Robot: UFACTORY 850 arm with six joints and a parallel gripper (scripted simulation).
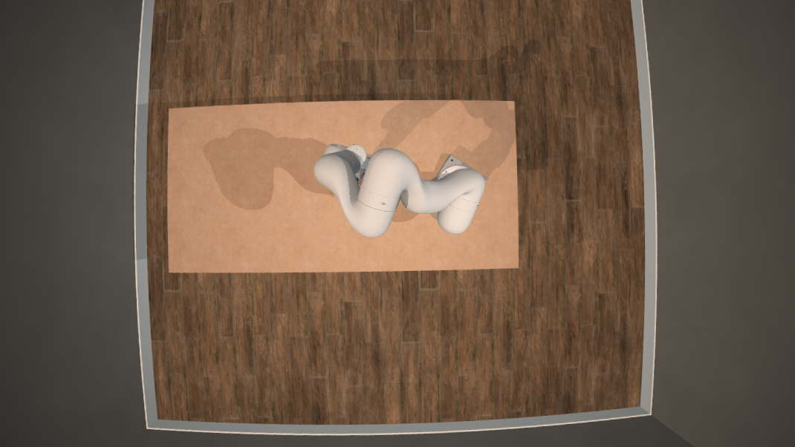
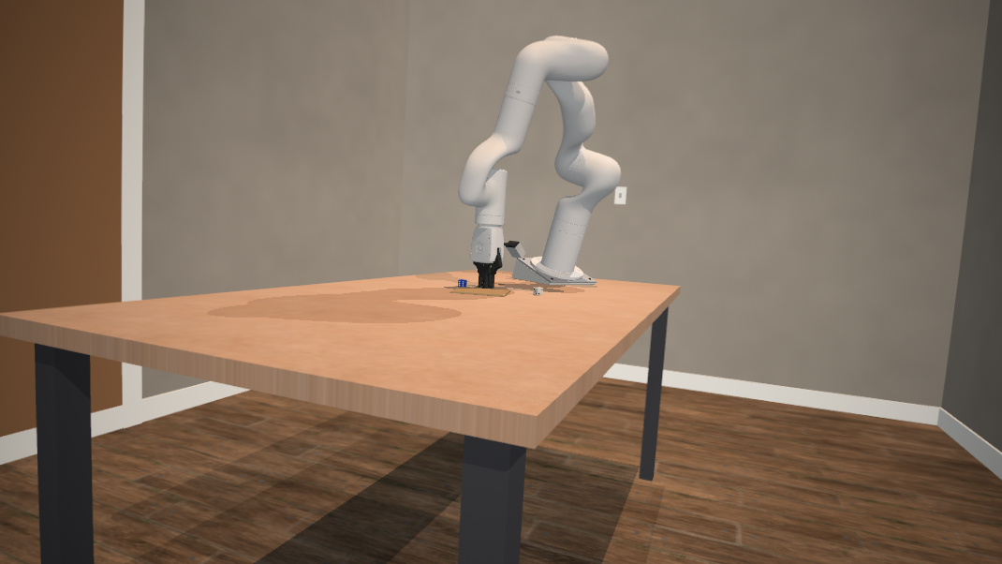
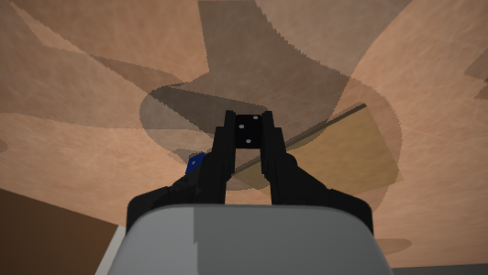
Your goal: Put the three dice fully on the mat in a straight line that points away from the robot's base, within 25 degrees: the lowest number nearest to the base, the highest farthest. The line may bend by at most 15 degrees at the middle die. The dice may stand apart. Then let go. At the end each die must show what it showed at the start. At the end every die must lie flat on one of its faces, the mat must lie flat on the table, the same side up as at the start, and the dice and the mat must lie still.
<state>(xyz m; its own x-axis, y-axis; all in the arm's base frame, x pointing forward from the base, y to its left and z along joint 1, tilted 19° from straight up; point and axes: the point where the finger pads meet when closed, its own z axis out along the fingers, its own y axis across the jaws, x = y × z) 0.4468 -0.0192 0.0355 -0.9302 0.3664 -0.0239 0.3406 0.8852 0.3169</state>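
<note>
The mat is 100 mm ahead of my hand, 50 mm to the left of it and 20 mm below it. Also, from my hand: black die: 10 mm below; then blue die: 60 mm to the right, 30 mm ahead, 10 mm below; then white die: 170 mm to the left, 10 mm below, 10 mm ahead.
</note>
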